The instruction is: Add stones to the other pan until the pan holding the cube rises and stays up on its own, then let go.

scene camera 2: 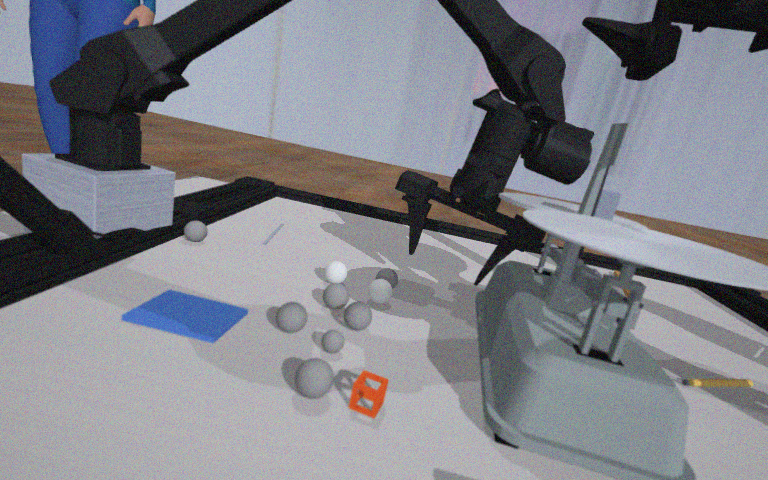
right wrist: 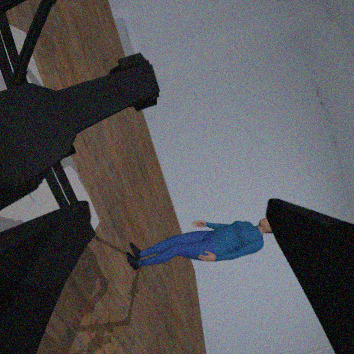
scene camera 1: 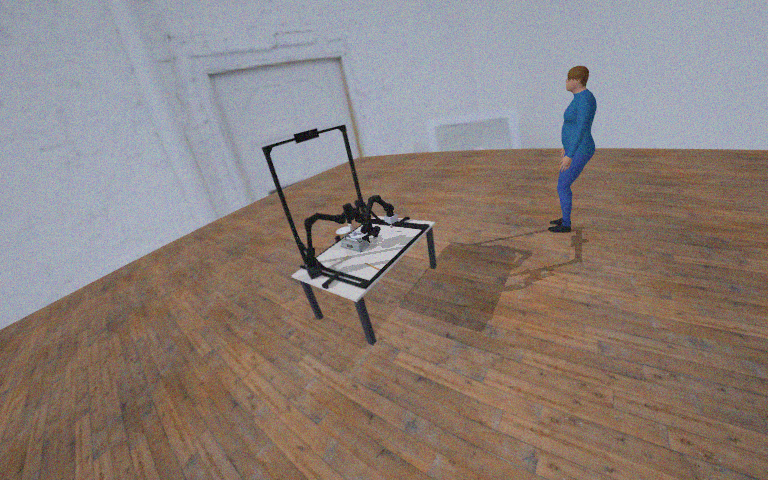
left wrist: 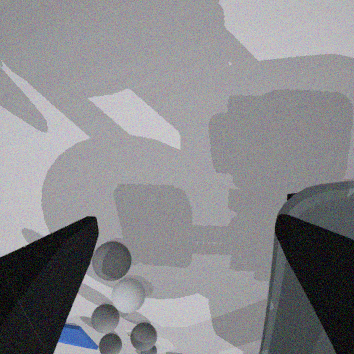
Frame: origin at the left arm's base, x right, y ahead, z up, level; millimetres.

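Where they show: left gripper, fingertip midpoint: [scene camera 2: 442, 269] [scene camera 1: 373, 240] [left wrist: 188, 224]; right gripper, fingertip midpoint: [right wrist: 179, 208] [scene camera 1: 364, 207]; left arm's base at its link origin: [scene camera 2: 105, 163] [scene camera 1: 390, 215]; right arm's base at its link origin: [scene camera 1: 312, 266].
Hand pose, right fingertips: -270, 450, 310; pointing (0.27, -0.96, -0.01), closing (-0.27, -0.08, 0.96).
Observation:
Each offset is from my right fingertips to the top centre of the thing, as dx, dy, dz. "pt": to the spot under its first point.
A balance scale's grey-green base [scene camera 2: 600, 396] [left wrist: 320, 210] stands at the right in scene camera 2. Its near white pan @[+308, +86, -241] [scene camera 2: 651, 243] shows no load; the far pan @[pt +124, +1, -253] [scene camera 2: 523, 199] is partly hidden by the left arm. An orange open-framed cube @[+375, -57, -377] [scene camera 2: 369, 391] lies on the table. Several grey stones @[+388, -96, -370] [scene camera 2: 314, 378] @[+156, -127, -370] [left wrist: 112, 260] and a white stone @[+187, -183, -370] [scene camera 2: 335, 272] lie between blue slab and scale. One grey stone @[+202, -381, -370] [scene camera 2: 195, 230] is at the left rail. My left gripper [scene camera 2: 444, 268] [left wrist: 188, 224] is open and empty, one finger close behind the base. My right gripper [right wrist: 179, 208] is open and empty, high above the scale.
A flat blue slab @[+356, -240, -392] [scene camera 2: 186, 314] [left wrist: 77, 336] lies left of the stones. A yellow pen-like tool @[+115, +231, -390] [scene camera 2: 719, 383] lies right of the scale. A thin pale rod @[+84, -342, -396] [scene camera 2: 273, 233] lies farther back. Black rails edge the table. A person [scene camera 1: 578, 130] [right wrist: 230, 240] stands beyond it.

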